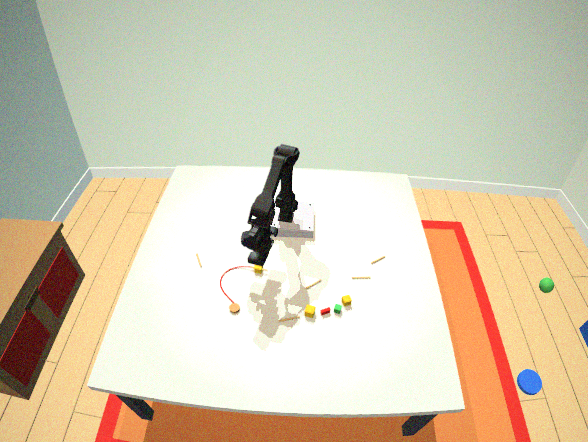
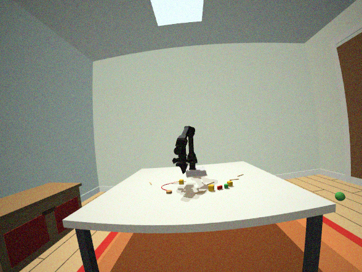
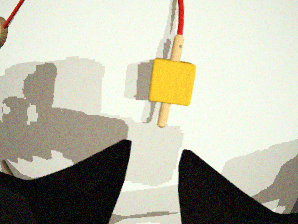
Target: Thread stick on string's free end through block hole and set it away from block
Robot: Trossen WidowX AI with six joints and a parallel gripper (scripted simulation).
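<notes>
Right now my gripper tip is 1 cm past the yellow block, 3 cm to the left of it and 7 cm above it. Also, from my gripper tip: thin wooden stick: 1 cm behind, 4 cm to the right, 7 cm below; then red block: 15 cm ahead, 26 cm to the left, 7 cm below; then round wooden button: 19 cm ahead, 8 cm to the right, 8 cm below.
</notes>
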